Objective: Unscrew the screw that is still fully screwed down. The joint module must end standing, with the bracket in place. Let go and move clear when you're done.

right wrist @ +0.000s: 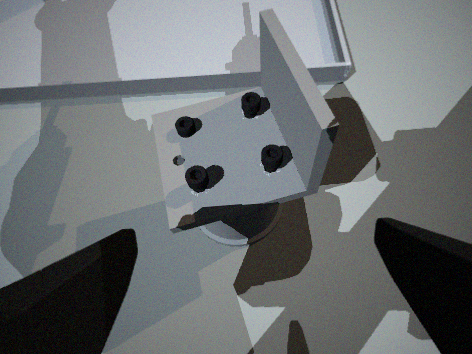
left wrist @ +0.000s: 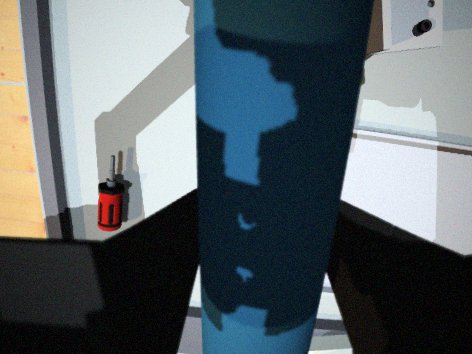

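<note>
The grey L-shaped bracket sits on the joint module, whose round body shows below it. Several black screws stand in the bracket. The far-left screw appears to sit lower than the far-right screw, the near-left screw and the near-right screw. My left gripper is shut on a thick blue handle; its tip is out of view. My right gripper is open and empty, its fingers apart on the near side of the bracket.
A red driver with a thin metal shaft is at the left of the left wrist view, near a dark edge strip. A pale shallow tray lies just beyond the bracket in the right wrist view. Shadows cross the table around the module.
</note>
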